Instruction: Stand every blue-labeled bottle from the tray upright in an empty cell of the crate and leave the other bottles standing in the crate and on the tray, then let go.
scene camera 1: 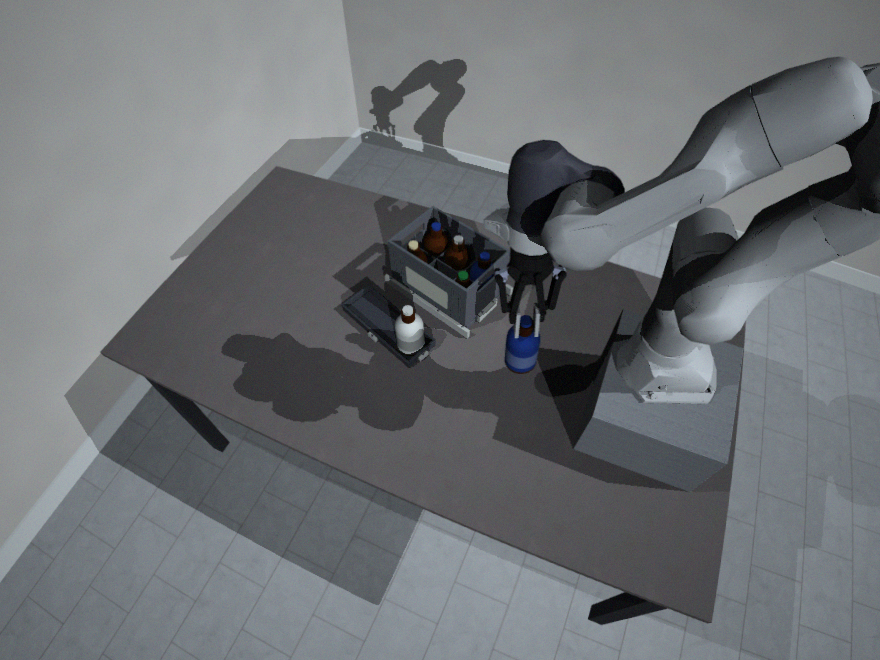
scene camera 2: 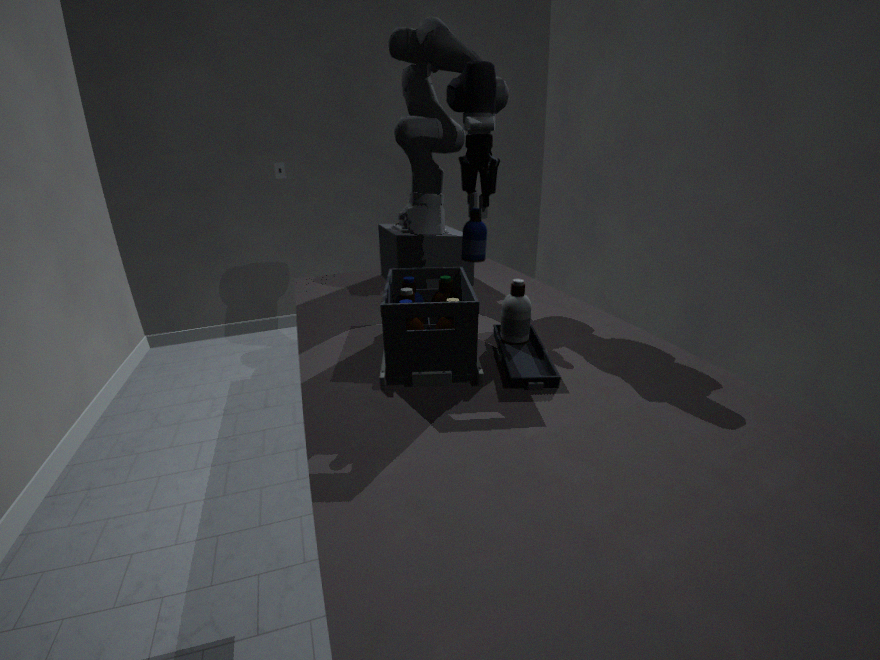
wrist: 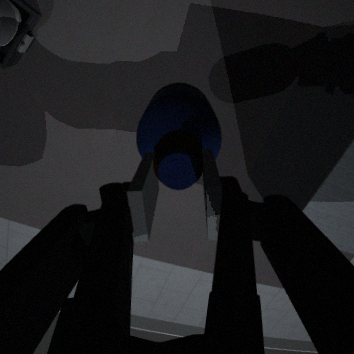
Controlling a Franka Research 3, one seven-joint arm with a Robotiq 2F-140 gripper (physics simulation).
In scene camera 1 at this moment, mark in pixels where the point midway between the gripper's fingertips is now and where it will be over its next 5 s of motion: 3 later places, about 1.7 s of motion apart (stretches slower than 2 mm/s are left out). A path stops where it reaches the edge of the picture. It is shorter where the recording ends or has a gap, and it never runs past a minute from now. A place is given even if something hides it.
The gripper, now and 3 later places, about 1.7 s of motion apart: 525,332; 528,305; 467,243; 450,226
